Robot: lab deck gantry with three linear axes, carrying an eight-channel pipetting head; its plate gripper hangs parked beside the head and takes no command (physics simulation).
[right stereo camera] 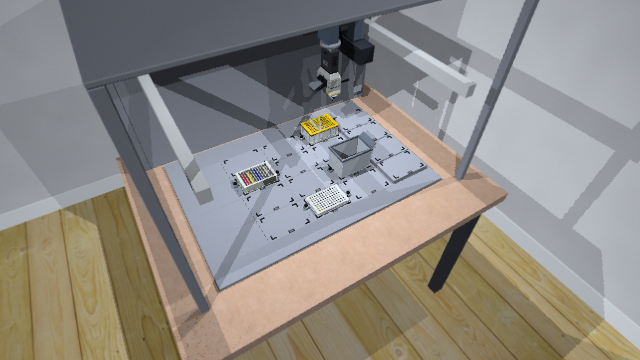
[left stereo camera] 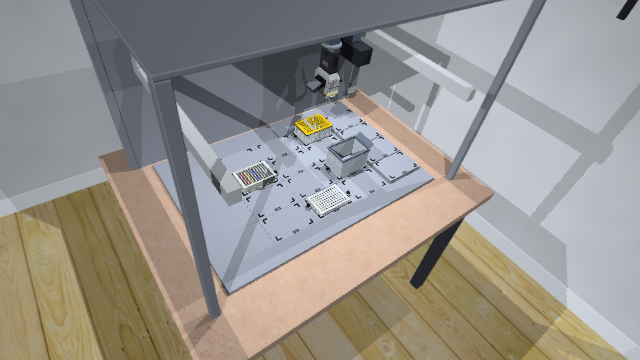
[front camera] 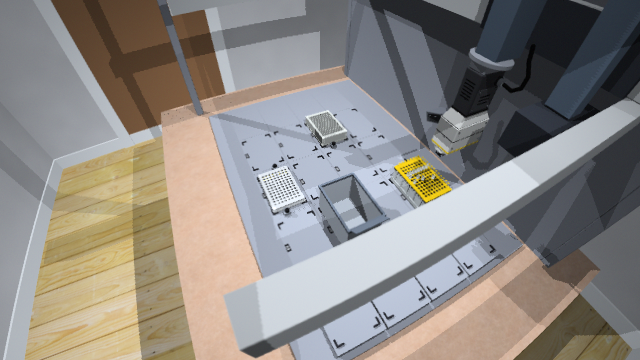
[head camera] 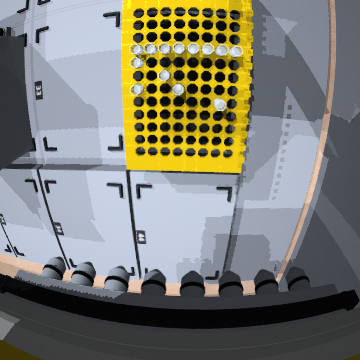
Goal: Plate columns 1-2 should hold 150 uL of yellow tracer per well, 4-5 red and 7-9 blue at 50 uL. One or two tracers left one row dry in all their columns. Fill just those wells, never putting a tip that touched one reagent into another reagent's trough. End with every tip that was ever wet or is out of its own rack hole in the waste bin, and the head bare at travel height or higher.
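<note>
The eight-channel head (front camera: 460,131) (left stereo camera: 328,81) (right stereo camera: 330,82) hangs high near the back wall, beyond the yellow tip rack (front camera: 434,195) (head camera: 185,163) (left stereo camera: 317,130) (right stereo camera: 324,129). Its eight nozzles (head camera: 192,285) show no tips in the head view. The rack holds one full line of eight tips (head camera: 193,49) and several scattered ones (head camera: 164,75). The white plate (front camera: 281,189) (left stereo camera: 328,200) (right stereo camera: 327,200) is too small to read its wells. The trough block (front camera: 336,138) (left stereo camera: 260,186) (right stereo camera: 260,187) shows red, yellow and blue strips. The parked plate gripper hangs below the dark block beside the head; its finger gap is unclear.
The grey waste bin (front camera: 331,214) (left stereo camera: 345,166) (right stereo camera: 347,167) stands between the plate and the tip rack; its contents cannot be made out. A pale beam (front camera: 425,240) crosses the front view and hides part of the deck. Frame posts (left stereo camera: 185,200) (right stereo camera: 155,210) stand at the table corners.
</note>
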